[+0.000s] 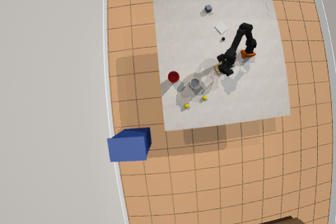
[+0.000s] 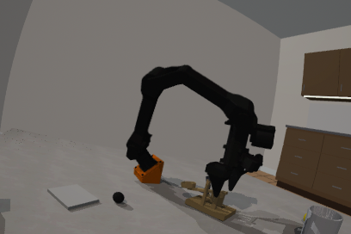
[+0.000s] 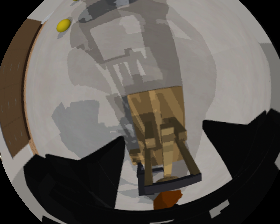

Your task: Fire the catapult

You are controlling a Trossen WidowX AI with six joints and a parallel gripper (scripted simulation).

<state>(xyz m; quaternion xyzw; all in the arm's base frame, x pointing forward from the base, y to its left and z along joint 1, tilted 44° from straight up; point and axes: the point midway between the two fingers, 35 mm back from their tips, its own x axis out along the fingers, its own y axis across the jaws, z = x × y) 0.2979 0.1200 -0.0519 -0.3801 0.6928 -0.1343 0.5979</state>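
The black ball is 28 cm to the right of my gripper tip, 8 cm behind it and 5 cm below it. The rest, counted from my gripper tip: wooden catapult (6 cm behind, 2 cm to the right, 1 cm below); then flat white slab (40 cm to the right, 9 cm behind, 6 cm below); then white mug (26 cm ahead, 12 cm to the left, 4 cm below).
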